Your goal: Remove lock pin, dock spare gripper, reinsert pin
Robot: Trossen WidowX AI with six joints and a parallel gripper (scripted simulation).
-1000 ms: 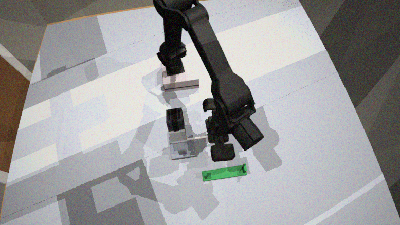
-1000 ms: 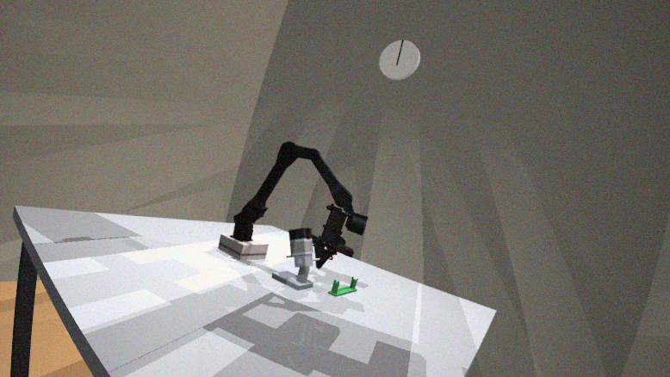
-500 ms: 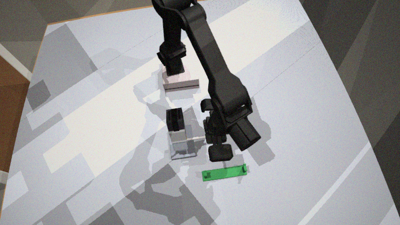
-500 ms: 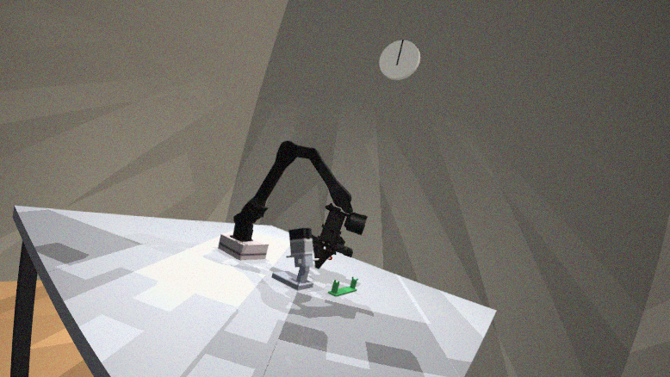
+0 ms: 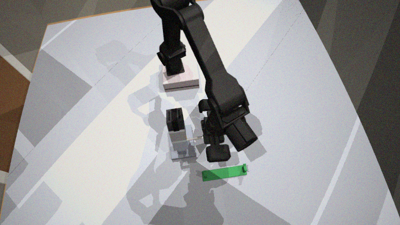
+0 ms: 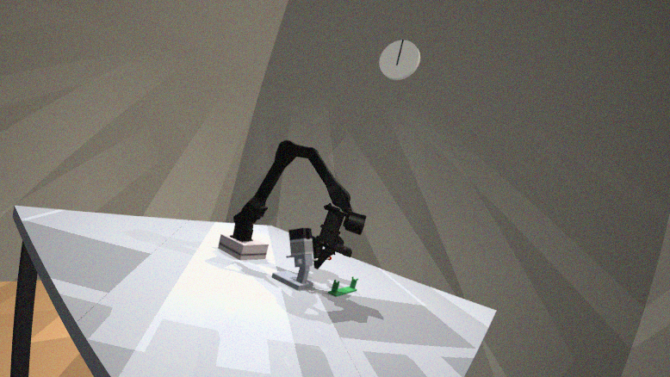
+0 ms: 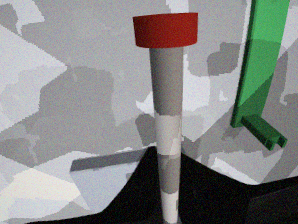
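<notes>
My gripper tip is 8 cm to the left of the grey mount and 2 cm past it. Also, from my gripper tip: green cradle 10 cm ahead, 3 cm to the left, 3 cm below; spare gripper 8 cm to the right, 7 cm above, 3 cm behind.
</notes>
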